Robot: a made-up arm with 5 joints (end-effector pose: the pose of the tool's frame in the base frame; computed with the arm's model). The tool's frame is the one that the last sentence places. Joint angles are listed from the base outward.
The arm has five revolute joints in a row. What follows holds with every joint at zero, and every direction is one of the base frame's.
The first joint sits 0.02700 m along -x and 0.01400 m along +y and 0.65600 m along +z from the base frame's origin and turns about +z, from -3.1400 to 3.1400 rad.
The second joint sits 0.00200 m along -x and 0.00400 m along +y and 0.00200 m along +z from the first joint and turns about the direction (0, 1, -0.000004), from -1.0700 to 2.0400 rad.
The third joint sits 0.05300 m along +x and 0.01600 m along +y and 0.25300 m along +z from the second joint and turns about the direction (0, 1, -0.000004), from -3.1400 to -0.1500 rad.
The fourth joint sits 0.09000 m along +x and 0.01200 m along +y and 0.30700 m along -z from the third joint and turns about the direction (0, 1, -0.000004), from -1.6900 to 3.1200 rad.
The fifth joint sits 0.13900 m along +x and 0.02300 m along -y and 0.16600 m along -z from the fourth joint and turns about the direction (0, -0.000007, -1), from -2.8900 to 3.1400 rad.
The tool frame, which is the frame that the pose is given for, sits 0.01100 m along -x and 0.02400 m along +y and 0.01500 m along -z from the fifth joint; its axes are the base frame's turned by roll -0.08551, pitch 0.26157 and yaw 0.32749 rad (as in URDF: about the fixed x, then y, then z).
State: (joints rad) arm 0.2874 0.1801 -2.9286 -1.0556 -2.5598
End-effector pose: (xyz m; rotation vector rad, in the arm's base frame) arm -0.1064 -0.0273 1.2751 -2.7049 -0.7252 -1.4171
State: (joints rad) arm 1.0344 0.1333 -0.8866 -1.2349 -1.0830
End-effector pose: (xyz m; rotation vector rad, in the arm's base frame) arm 0.2090 0.4316 0.9157 -0.6280 -2.1756 1.2143
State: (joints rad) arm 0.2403 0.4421 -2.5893 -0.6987 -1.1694
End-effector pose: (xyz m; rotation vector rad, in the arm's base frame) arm 0.2697 0.0952 1.3127 -1.6989 -2.2173 0.0064
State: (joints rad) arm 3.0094 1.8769 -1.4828 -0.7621 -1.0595
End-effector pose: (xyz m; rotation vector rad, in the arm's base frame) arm -0.3841 0.0502 0.0849 -0.1216 0.5540 -1.8835
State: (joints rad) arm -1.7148 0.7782 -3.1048 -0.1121 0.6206
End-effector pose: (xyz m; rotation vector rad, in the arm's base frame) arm -0.0473 -0.3692 1.3082 -1.5800 -1.8091 -1.0790
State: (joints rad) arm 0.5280 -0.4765 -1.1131 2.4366 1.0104
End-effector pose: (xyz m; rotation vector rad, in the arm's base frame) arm 0.1304 0.1418 0.7680 -0.5464 0.9646 -0.1707
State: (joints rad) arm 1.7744 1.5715 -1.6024 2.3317 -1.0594
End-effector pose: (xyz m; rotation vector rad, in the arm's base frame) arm -0.0663 0.1492 0.3375 0.6452 -2.5288 -1.2179
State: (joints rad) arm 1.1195 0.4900 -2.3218 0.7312 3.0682
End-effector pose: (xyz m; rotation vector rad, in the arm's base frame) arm 0.2767 0.6083 1.0757 1.2648 0.6589 -1.2542
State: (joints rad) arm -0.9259 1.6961 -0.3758 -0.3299 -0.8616
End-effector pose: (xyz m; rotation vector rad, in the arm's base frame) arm -0.0872 0.1211 0.2162 0.7568 0.7110 0.3855
